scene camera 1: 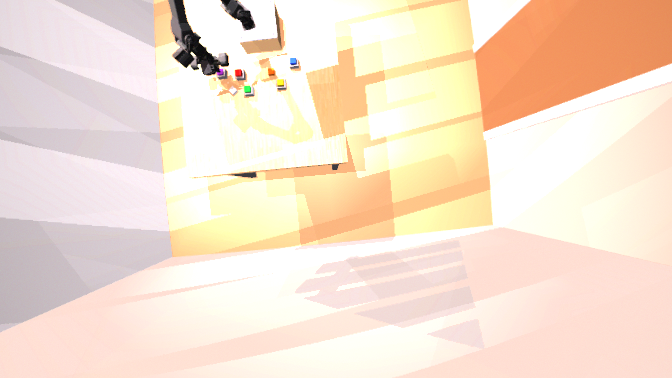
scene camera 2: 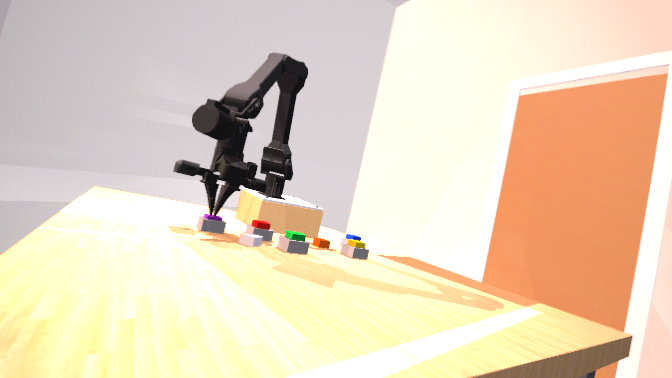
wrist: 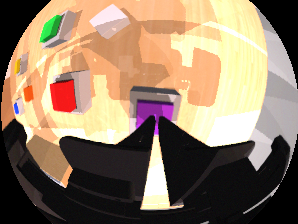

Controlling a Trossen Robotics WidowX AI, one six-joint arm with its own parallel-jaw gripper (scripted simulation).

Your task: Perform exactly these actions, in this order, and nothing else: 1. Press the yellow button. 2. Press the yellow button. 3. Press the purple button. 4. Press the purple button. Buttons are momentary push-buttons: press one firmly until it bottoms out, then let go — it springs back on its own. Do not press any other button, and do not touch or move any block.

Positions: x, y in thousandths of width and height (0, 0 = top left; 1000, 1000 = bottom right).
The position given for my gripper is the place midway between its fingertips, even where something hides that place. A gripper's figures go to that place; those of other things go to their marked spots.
Labels:
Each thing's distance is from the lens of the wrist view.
my gripper (wrist: 525, 538): 10 cm
white block (wrist: 357, 114): 12 cm

